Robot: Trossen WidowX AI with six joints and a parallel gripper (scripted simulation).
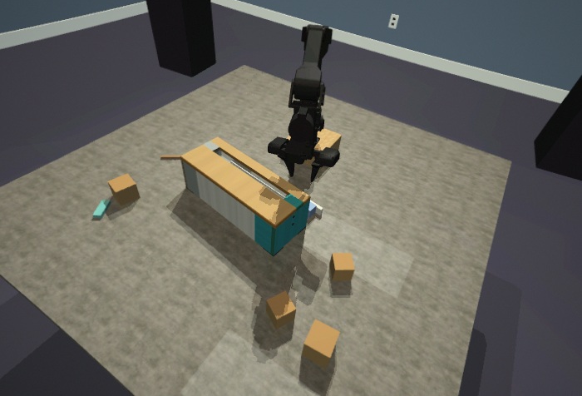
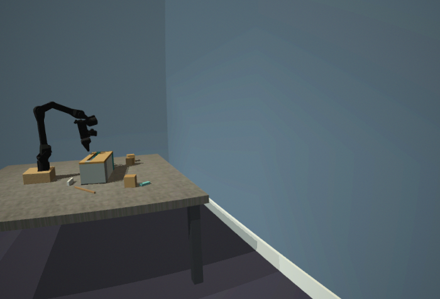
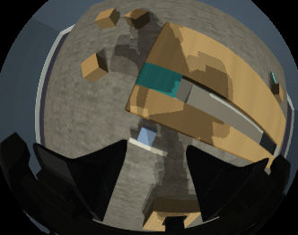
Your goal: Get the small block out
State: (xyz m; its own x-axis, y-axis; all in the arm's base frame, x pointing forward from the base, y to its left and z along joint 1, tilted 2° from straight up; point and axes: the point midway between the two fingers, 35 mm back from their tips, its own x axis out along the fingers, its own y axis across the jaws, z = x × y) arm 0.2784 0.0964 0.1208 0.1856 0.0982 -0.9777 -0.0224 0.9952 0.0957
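The light-blue block lies 13 cm below my gripper tip, 3 cm to the left of it and 2 cm behind it. From my gripper tip the other things lie so: thin wooden stick (45 cm to the right, 15 cm below, 5 cm behind); long box (15 cm to the right, 9 cm below, 1 cm ahead); teal bar (50 cm to the right, 27 cm ahead, 14 cm below).
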